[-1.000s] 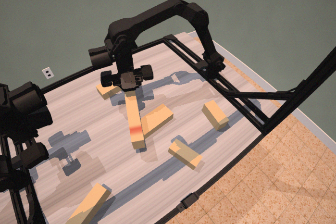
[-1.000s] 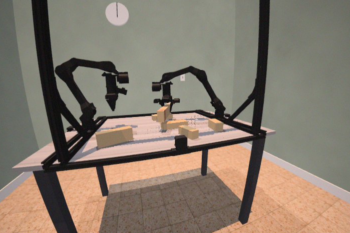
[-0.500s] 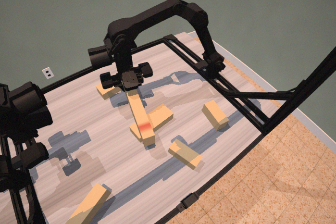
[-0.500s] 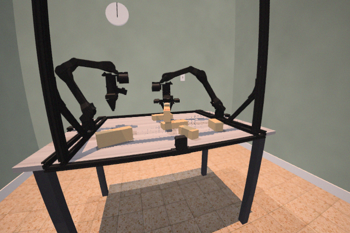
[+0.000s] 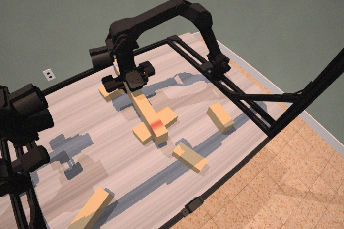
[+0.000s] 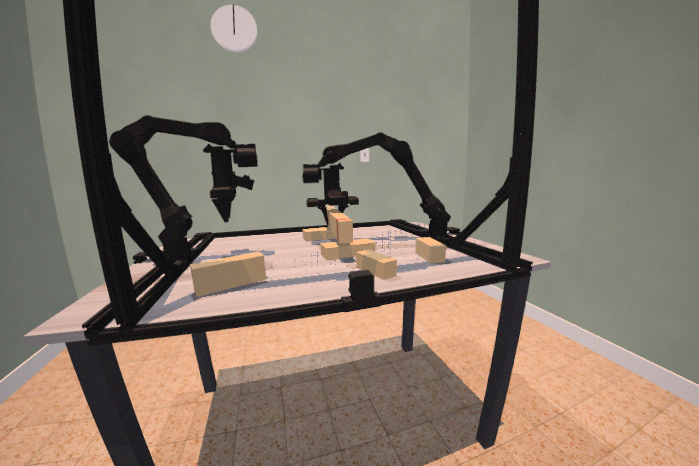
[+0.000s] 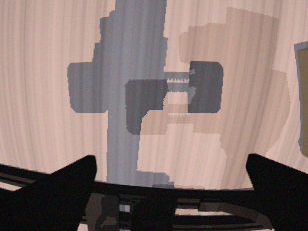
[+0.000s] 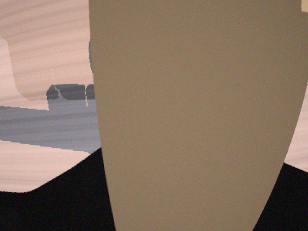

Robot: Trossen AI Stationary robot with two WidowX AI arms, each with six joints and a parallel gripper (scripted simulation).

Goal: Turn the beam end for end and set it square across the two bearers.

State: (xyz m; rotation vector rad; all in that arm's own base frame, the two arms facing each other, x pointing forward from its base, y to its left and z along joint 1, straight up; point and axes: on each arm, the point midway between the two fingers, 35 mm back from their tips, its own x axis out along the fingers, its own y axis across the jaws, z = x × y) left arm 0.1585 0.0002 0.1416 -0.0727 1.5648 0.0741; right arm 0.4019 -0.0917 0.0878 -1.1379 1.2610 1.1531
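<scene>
The beam is 50 mm behind my right hand and 10 mm below it.
</scene>
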